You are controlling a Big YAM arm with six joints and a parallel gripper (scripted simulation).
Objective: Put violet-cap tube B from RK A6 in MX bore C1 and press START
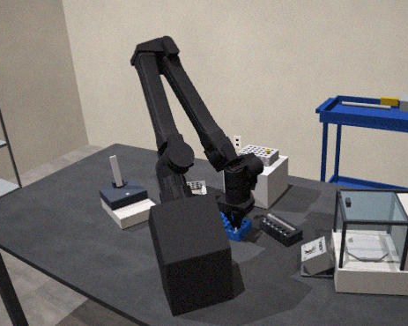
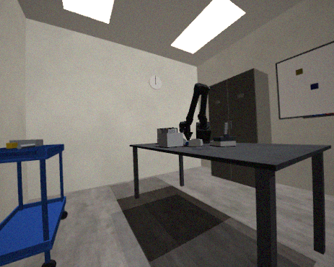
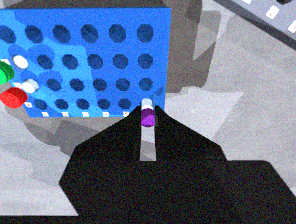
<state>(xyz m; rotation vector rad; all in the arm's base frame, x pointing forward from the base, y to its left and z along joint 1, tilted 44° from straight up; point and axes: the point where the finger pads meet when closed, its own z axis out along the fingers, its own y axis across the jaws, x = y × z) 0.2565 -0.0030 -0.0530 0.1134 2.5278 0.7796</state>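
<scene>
My gripper is now 20 mm above the tube B. From my hand the other things lie so: blue rack RK (50 mm to the left, 30 mm below, 30 mm ahead); then dry block DB (260 mm to the left, 90 mm ahead, 20 mm below); then dark magnet block MG (110 mm to the right, 90 mm ahead, 30 mm below).
</scene>
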